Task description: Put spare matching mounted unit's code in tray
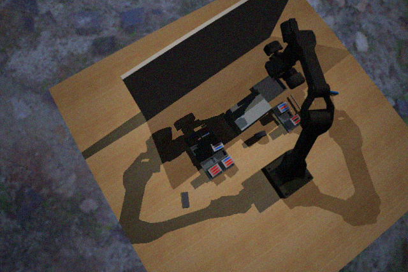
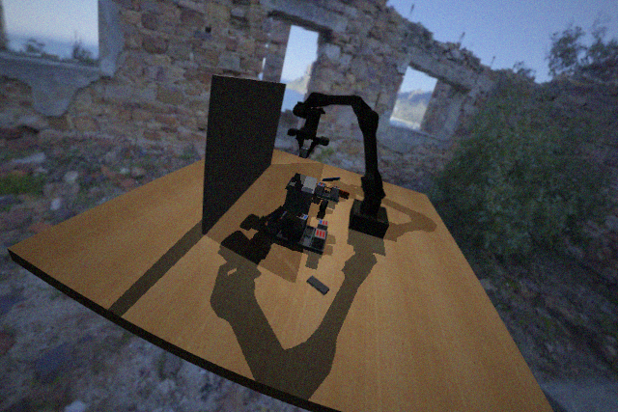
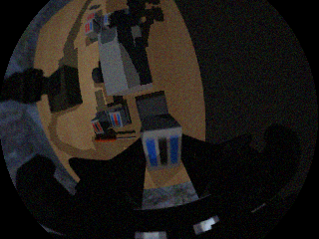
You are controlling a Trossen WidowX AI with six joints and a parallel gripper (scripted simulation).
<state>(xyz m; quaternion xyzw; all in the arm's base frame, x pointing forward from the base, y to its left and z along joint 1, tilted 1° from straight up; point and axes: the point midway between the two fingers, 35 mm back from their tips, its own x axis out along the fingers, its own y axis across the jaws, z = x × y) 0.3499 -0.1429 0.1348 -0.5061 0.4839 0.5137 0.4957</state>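
Now: gripper tip 16 cm above the tray and 2 cm to the left of it. The rest, counted from my gripper tip: grey mounted unit: 16 cm to the left, 12 cm below, 7 cm behind; then tall panel: 19 cm to the left, 17 cm ahead, 6 cm above; then blue pen: 24 cm to the right, 16 cm below, 13 cm behind.
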